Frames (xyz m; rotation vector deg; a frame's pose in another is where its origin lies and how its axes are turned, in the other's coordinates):
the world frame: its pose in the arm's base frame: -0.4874 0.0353 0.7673 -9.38 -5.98 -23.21
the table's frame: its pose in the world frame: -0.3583 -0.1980 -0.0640 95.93 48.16 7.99
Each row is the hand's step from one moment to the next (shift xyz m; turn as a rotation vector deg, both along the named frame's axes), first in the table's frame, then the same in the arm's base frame.
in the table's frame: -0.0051 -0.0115 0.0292 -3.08 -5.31 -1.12
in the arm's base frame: -0.0037 -0.0290 -0.0125 -4.81 0.77 -3.90
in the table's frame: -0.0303 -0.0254 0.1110 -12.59 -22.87 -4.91
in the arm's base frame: -0.0181 -0.1133 -0.0266 -20.11 3.53 -17.00
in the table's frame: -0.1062 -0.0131 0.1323 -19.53 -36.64 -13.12
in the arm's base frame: -0.0809 -0.1495 0.0067 -32.49 10.92 -26.85
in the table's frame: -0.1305 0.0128 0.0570 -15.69 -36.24 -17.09
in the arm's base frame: -0.1074 -0.0817 0.0471 -29.45 15.53 -27.25
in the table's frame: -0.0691 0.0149 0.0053 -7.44 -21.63 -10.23
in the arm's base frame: -0.0583 -0.0193 0.0354 -15.80 9.67 -16.87
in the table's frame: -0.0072 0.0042 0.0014 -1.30 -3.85 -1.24
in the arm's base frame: -0.0051 -0.0030 0.0061 -2.69 1.16 -3.08
